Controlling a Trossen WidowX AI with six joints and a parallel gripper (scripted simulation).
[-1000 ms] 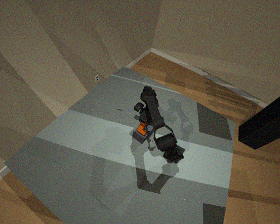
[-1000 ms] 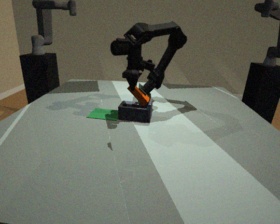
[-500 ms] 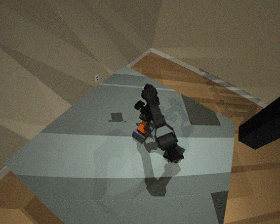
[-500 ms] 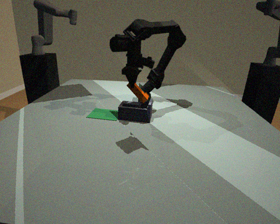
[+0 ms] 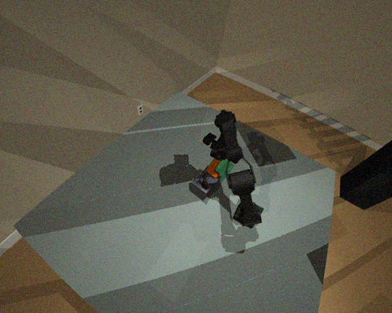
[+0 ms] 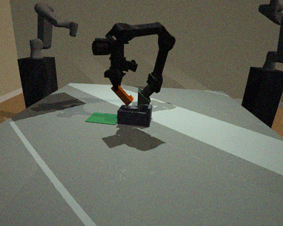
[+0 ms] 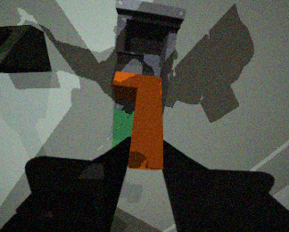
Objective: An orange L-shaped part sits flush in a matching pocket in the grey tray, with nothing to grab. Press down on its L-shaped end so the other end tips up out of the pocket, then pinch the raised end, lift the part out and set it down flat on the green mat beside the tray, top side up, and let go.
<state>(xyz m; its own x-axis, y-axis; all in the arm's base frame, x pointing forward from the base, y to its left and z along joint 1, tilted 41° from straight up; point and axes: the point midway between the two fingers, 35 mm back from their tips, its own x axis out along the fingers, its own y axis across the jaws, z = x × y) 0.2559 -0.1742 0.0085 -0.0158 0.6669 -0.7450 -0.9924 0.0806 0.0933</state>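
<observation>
Right now my gripper tip is 2 cm past the green mat, 7 cm to the left of it and 17 cm above it. Round my gripper tip: orange L-shaped part: 1 cm behind, 3 cm to the left, 3 cm below.
</observation>
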